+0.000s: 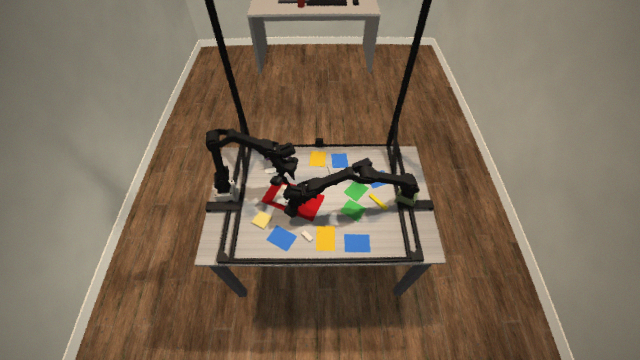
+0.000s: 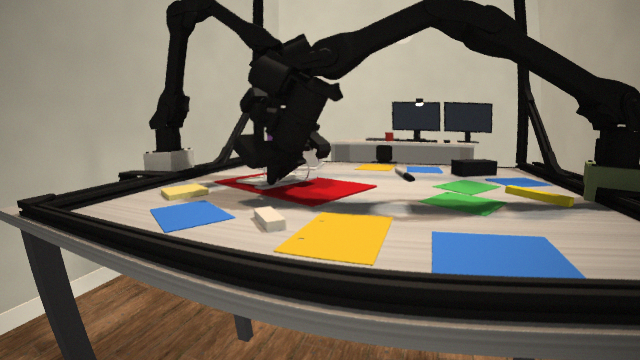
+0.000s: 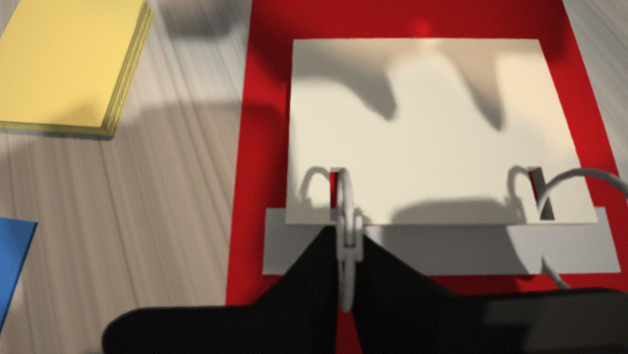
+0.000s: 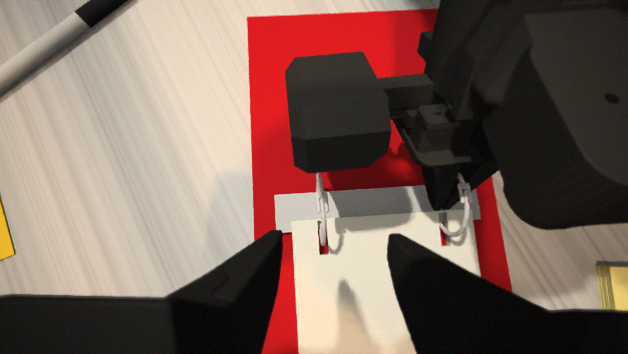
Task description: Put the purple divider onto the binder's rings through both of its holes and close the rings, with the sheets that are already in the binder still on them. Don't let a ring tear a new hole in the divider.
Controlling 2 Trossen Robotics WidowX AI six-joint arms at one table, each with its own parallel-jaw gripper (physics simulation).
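Where they show: left gripper, between the fingertips: (image 1: 289, 203) (image 2: 270, 183) (image 3: 337, 236) (image 4: 437, 205); right gripper, between the fingertips: (image 1: 292, 182) (image 4: 335, 242); left arm's base, origin of its link: (image 1: 408, 192) (image 2: 616, 165); right arm's base, origin of its link: (image 1: 223, 188) (image 2: 168, 151).
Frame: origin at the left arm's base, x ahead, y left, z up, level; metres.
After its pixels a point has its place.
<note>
The binder (image 1: 314, 207) @(z -0.055, x 0.420, y 0.278 m) (image 2: 340, 190) @(z -0.056, x 0.425, y 0.262 m) (image 3: 585, 125) @(z -0.056, x 0.606, y 0.209 m) (image 4: 272, 100) @(z -0.056, x 0.470, y 0.208 m) lies open and red. Its sheets (image 3: 425, 125) @(z -0.047, x 0.597, y 0.287 m) (image 4: 317, 300) @(z -0.047, x 0.608, y 0.240 m) lie with the rings passing through their slots. The front ring (image 3: 347, 200) @(z -0.011, x 0.555, y 0.322 m) (image 4: 468, 212) @(z -0.011, x 0.556, y 0.322 m), nearest the yellow pad, stands between the fingertips of my left gripper (image 3: 337, 236) @(z -0.050, x 0.548, y 0.322 m) (image 2: 273, 181) @(z -0.050, x 0.548, y 0.322 m), which is shut on it. The back ring (image 3: 575, 171) @(z -0.028, x 0.573, y 0.244 m) (image 4: 322, 215) @(z -0.010, x 0.557, y 0.241 m) is partly hidden; whether it is closed I cannot tell. My right gripper (image 4: 335, 242) @(z 0.037, x 0.570, y 0.243 m) is partly open and empty above the sheets beside the back ring. A purple sliver (image 2: 270, 136) @(z 0.032, x 0.777, y 0.164 m), probably the divider, shows behind the arms.
Both arms crowd together over the binder. Around it lie a yellow pad (image 1: 261, 220) @(z -0.049, x 0.627, y 0.475 m) (image 3: 65, 65) @(z -0.049, x 0.622, y 0.461 m), a white block (image 1: 307, 235) @(z -0.046, x 0.374, y 0.441 m), blue sheets (image 1: 282, 238) @(z -0.057, x 0.480, y 0.508 m) (image 1: 357, 243) @(z -0.058, x 0.135, y 0.362 m), yellow sheets (image 1: 325, 238) @(z -0.057, x 0.288, y 0.410 m) (image 1: 318, 159) @(z -0.057, x 0.552, y -0.026 m), green sheets (image 1: 353, 210) @(z -0.057, x 0.227, y 0.199 m) (image 1: 356, 191) @(z -0.057, x 0.260, y 0.081 m), a yellow bar (image 1: 378, 201) @(z -0.046, x 0.127, y 0.093 m) and a marker (image 2: 404, 174) @(z -0.049, x 0.408, y 0.076 m).
</note>
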